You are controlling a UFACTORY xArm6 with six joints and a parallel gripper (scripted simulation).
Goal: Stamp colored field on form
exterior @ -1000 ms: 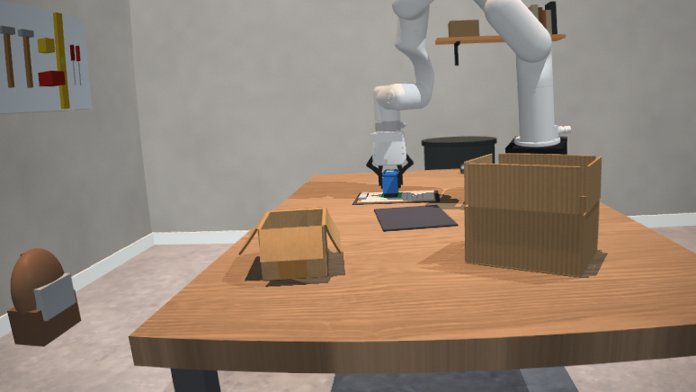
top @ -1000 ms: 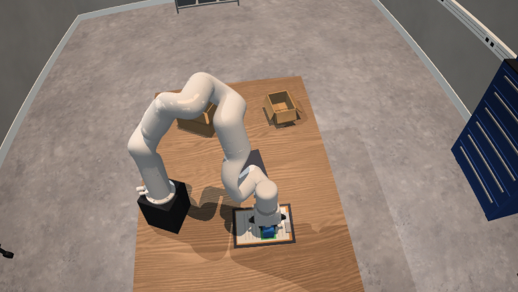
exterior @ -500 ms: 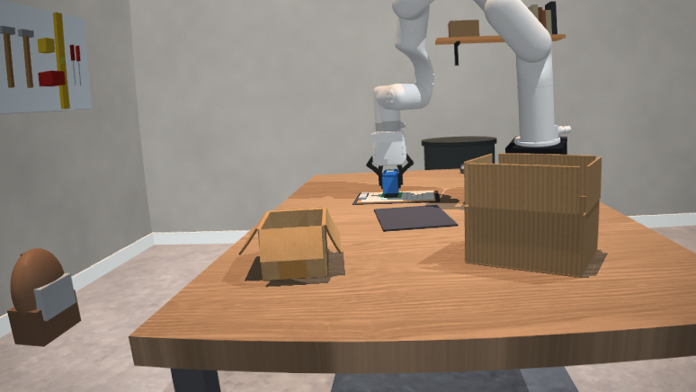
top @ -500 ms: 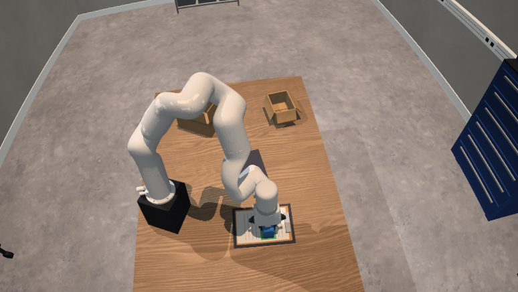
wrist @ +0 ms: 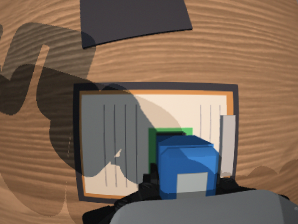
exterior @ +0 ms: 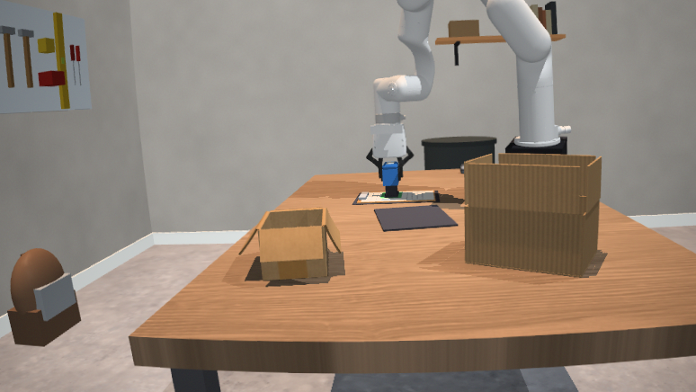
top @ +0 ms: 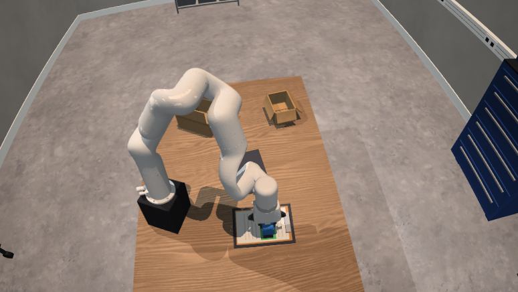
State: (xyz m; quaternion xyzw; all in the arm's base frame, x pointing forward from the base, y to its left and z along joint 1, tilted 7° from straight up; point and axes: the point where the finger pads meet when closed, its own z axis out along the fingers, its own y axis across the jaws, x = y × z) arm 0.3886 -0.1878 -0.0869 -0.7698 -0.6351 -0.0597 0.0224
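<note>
Now: the clipboard 60 mm below my hand and 20 mm to the left of it. Round my hand: blue stamp 20 mm below; dark mat 300 mm to the left, 70 mm below, 10 mm behind.
</note>
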